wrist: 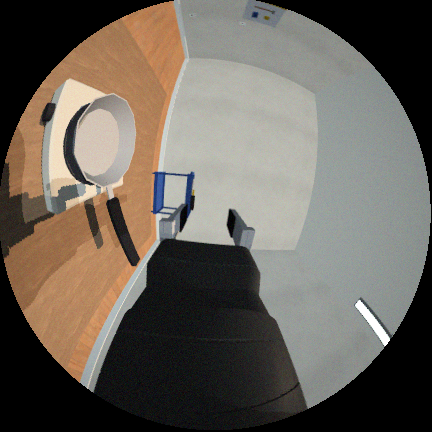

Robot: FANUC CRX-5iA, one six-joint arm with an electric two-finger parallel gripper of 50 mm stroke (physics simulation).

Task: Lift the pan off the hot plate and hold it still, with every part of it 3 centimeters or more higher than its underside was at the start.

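Frame: origin at the arm's base, x ahead, y right, z down, level; centimetres.
Seen in the pictures: gripper, fingertip midpoint: (207, 214).
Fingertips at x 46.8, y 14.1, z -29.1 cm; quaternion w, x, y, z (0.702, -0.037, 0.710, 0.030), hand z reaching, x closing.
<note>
Pixels of each thing's top centre, then the offset from my fingertips to it.
- hot plate at its top centre: (96, 141) dz +24.8, dx +6.2, dy -10.5 cm
- pan's black handle at its top centre: (132, 236) dz +16.2, dx +7.5, dy +10.5 cm
A light grey pan (97, 142) with a black handle sits on the hot plate (56, 150) at the left of the wrist view. The hot plate is a cream box with a dark round burner under the pan and a black knob on its far left side. The pan's black handle (121, 230) points down and to the right in the view, out past the hot plate over the wooden table. My gripper (207, 214) is open and empty. It is to the right of the handle and apart from it, with its fingers pointing away from the pan.
The wooden table (40, 285) fills the left side, with a pale edge strip. A blue frame-like rack (158, 192) shows beyond the table edge, near the left finger. Grey walls stand behind and to the right. A poster (264, 12) is at the top and a white light strip (372, 321) at the lower right.
</note>
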